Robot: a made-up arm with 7 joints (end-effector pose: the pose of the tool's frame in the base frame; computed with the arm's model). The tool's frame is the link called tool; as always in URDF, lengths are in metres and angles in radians.
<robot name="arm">
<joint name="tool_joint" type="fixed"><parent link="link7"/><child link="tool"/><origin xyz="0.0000 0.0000 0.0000" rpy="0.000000 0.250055 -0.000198"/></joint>
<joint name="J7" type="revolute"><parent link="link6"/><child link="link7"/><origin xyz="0.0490 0.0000 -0.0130"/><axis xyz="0.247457 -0.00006 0.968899"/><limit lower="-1.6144" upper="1.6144" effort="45" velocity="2.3"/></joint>
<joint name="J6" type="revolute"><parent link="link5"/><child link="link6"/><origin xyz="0.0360 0.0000 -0.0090"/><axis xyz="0.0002 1 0.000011"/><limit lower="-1.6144" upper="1.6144" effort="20" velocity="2.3"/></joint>
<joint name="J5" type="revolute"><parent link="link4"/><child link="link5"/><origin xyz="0.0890 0.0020 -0.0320"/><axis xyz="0.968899 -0.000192 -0.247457"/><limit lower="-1.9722" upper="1.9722" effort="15" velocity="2.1"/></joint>
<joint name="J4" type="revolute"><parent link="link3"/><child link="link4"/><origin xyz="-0.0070 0.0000 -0.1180"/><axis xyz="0.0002 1 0.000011"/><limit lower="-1.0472" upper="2.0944" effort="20" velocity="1.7"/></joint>
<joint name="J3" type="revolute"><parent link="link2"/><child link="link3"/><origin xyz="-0.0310 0.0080 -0.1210"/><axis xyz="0.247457 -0.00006 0.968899"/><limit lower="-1.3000" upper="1.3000" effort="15" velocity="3.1"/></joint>
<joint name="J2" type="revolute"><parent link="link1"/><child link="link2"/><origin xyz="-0.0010 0.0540 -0.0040"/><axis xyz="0.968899 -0.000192 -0.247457"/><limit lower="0.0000" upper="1.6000" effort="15" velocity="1.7"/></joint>
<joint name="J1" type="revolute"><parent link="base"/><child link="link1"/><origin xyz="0.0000 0.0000 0.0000"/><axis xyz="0.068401 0.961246 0.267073"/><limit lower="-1.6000" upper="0.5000" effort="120" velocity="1"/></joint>
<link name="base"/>
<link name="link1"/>
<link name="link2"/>
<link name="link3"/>
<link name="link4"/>
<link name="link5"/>
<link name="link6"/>
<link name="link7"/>
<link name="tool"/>
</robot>
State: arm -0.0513 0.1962 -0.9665 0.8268 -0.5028 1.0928 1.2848
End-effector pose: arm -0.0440 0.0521 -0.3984 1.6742 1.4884 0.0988
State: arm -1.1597 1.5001 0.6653 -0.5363 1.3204 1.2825 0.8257
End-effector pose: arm 0.0334 0.2336 0.1759 0.0028 1.0251 -2.6682
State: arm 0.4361 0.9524 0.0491 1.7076 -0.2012 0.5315 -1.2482
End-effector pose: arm -0.2170 0.3766 -0.1450 -0.8616 2.1236 0.7227
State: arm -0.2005 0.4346 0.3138 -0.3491 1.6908 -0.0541 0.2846
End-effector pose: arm 0.1887 0.1835 -0.1575 2.1254 -0.4830 0.5690
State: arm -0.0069 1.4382 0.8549 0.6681 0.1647 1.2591 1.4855
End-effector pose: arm 0.0676 0.4387 0.0214 -1.4418 -0.6124 -2.5108
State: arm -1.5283 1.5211 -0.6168 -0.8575 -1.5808 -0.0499 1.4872
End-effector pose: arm 0.1625 0.0926 0.1125 -0.1970 -0.5842 0.1717
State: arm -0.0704 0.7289 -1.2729 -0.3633 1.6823 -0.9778 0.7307
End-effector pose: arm -0.0335 0.0559 -0.2643 0.3085 -1.4913 -1.5913
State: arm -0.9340 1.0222 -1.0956 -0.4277 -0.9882 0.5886 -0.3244
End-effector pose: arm 0.2314 0.0824 -0.1522 0.3922 0.7259 -1.3722
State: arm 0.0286 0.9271 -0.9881 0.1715 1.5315 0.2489 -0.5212
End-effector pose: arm 0.0353 0.1900 -0.3141 2.3350 0.6341 -1.5574
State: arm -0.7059 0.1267 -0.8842 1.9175 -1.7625 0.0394 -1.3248
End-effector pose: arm 0.1676 0.1270 -0.3777 -0.9967 0.6293 -0.4183
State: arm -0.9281 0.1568 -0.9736 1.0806 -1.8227 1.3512 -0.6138
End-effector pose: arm 0.2384 -0.0257 -0.2942 -1.2671 1.8899 -1.0414
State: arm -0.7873 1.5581 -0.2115 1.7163 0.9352 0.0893 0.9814
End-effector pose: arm 0.0831 0.4660 0.0127 2.5065 0.7344 1.2633
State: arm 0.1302 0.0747 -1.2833 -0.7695 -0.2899 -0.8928 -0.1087
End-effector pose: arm 0.0014 -0.0394 -0.1275 -1.3004 -0.9412 -0.7549
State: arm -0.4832 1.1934 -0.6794 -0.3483 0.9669 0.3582 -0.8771
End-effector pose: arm 0.2213 0.1724 -0.1340 2.1169 0.5804 -0.8501
